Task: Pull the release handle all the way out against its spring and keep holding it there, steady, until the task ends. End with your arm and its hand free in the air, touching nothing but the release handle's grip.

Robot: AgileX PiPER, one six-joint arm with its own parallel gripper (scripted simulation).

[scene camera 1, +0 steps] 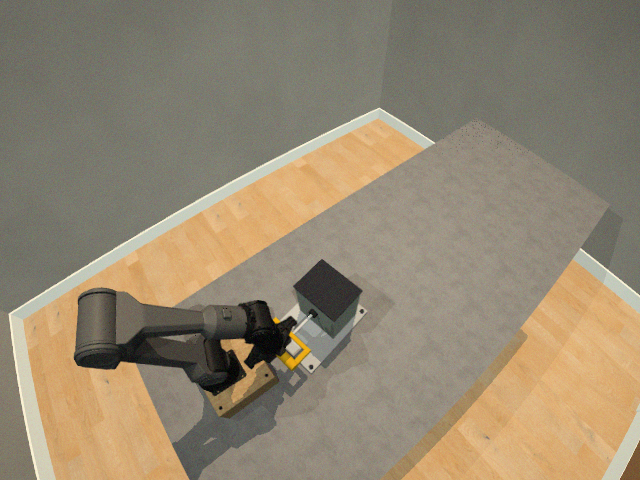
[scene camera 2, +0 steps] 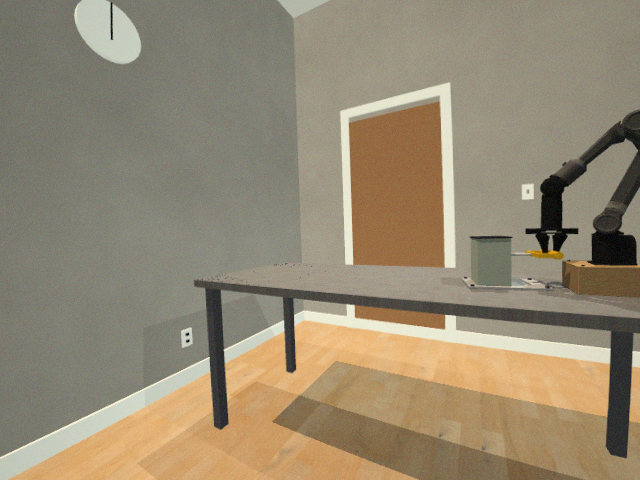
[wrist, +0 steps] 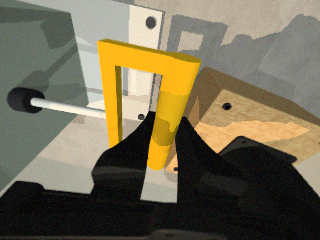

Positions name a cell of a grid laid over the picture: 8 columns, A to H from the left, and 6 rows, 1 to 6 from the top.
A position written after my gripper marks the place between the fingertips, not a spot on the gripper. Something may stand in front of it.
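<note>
Scene camera 1 gives me my gripper (scene camera 1: D5), together with a white baseplate (scene camera 1: D5) and a grey-green housing box (scene camera 1: E4). In scene camera 2 I see my gripper (scene camera 2: G4) again, and the box (scene camera 2: G4) as well. The wrist view also shows me the gripper (wrist: E4).
</note>
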